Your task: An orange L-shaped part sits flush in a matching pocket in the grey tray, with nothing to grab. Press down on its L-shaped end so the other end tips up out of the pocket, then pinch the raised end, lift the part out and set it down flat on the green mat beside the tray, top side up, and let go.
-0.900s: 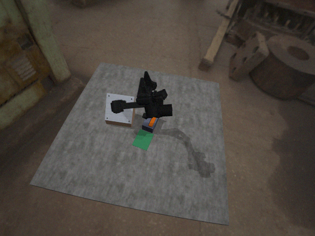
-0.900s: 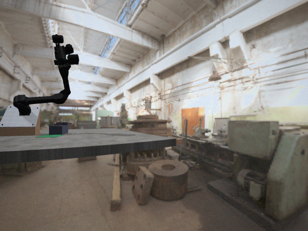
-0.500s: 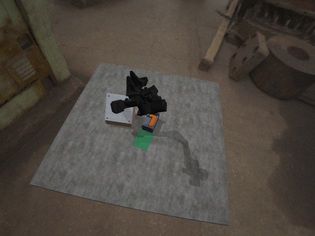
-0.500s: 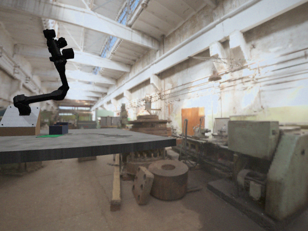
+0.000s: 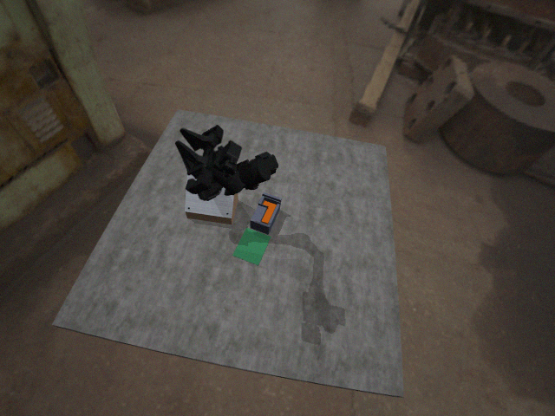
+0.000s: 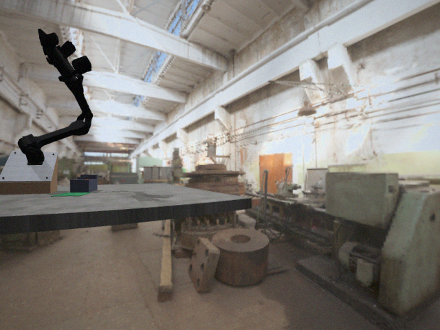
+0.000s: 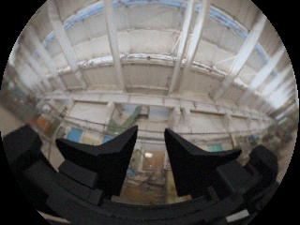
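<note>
My gripper tip is 64 cm above the orange L-shaped part, 26 cm to the right of it and 21 cm short of it. The rest, counted from my gripper tip: tray 70 cm below, 25 cm to the left, 20 cm ahead; then green mat 70 cm below, 16 cm ahead, 10 cm to the left.
</note>
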